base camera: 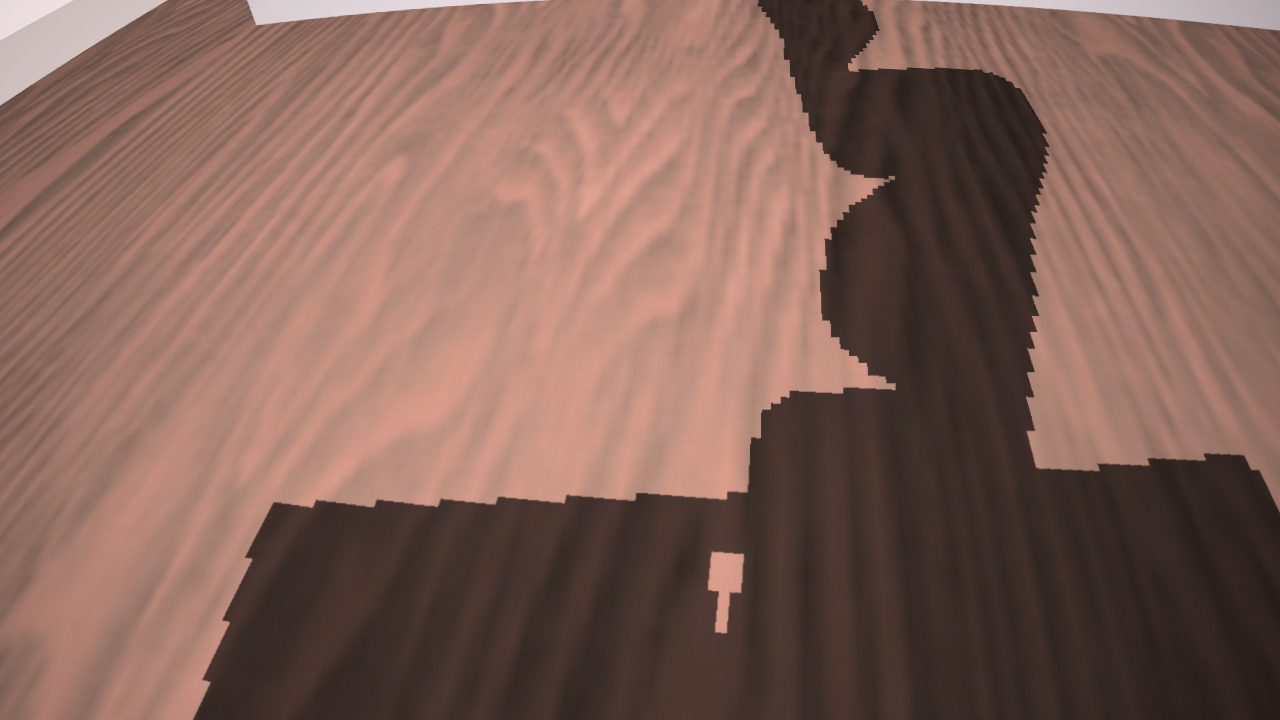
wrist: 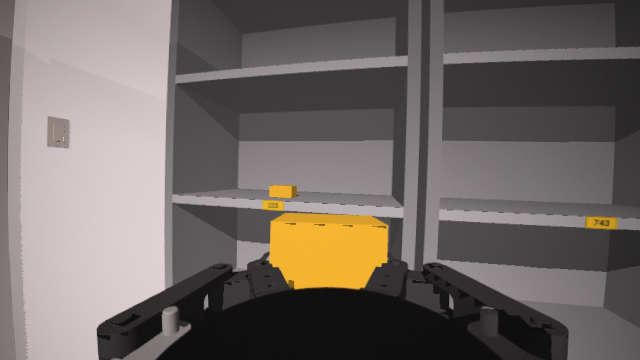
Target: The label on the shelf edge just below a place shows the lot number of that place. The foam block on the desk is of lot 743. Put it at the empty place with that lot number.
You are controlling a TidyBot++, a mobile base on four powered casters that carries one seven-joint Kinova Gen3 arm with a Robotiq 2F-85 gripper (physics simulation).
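Frame: origin at the arm's base, x ahead, y left, z up, level; millimetres.
Where they show: gripper, fingertip midpoint: (wrist: 326,258).
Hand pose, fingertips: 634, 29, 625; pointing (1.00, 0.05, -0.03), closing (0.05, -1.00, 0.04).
Things, the pixels of their top centre, and the offset from my fingertips, as dx, dy, dz. "spot": a spot on its surface instead. Level surfaces: height alone.
- yellow foam block at its top centre: (wrist: 328,216) -23, -1, +34
- label reading 743 at its top centre: (wrist: 601,216) +476, -722, -31
- yellow label at a spot on its surface: (wrist: 273,205) spot: +611, +206, -48
- small yellow block at its top centre: (wrist: 283,185) +747, +205, +14
- wooden floor at its surface level: dz -1022
My gripper (wrist: 326,258) is shut on the yellow foam block (wrist: 328,252), which it holds upright in front of the shelves in the wrist view. A label reading 743 (wrist: 601,223) is on the edge of the middle shelf (wrist: 510,220) of the right shelf unit (wrist: 432,150), to the right of the held block. No block shows on the stretch of that shelf above the label. Another yellow label (wrist: 273,205), too blurred to read surely, is on the left unit's middle shelf edge (wrist: 340,208). A small yellow block (wrist: 283,191) stands just above it.
The left shelf unit (wrist: 170,150) stands beside the right one, with uprights between them. Upper shelf boards (wrist: 300,68) (wrist: 540,55) run above the middle ones. A white wall with a switch (wrist: 58,132) is at the left. The base camera shows wooden floor (base camera: 537,313) with the robot's shadow.
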